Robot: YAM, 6 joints.
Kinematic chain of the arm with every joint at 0, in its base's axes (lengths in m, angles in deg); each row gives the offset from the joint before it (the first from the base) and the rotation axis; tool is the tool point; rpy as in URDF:
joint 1: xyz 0 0 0.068 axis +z
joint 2: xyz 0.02 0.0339 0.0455 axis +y
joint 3: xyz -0.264 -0.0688 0 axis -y
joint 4: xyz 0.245 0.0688 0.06 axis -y
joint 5: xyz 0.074 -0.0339 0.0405 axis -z
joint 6: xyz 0.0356 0 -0.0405 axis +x
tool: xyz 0 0 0 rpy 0 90 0
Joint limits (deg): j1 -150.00..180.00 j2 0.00..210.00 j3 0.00..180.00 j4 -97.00..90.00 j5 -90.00..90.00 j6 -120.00..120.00
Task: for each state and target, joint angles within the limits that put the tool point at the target. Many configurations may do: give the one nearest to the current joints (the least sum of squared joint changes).
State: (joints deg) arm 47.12 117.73 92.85 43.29 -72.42 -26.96
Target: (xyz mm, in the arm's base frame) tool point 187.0 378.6 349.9
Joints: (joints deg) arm 59.02 106.47 82.49 43.81 -75.95 -26.96
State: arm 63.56 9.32 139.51 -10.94 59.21 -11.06
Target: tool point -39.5 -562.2 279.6
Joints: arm 83.20 7.59 155.42 -0.05 50.18 -11.06
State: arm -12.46 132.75 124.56 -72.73 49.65 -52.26
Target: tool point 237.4 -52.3 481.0
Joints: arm -6.07 89.60 123.16 -90.93 49.13 -52.26
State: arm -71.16 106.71 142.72 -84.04 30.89 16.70
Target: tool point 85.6 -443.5 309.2
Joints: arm -76.78 128.63 135.66 -79.98 30.58 16.70
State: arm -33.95 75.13 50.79 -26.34 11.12 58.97
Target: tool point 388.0 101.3 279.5
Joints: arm 15.19 98.76 77.25 -12.33 6.27 58.97
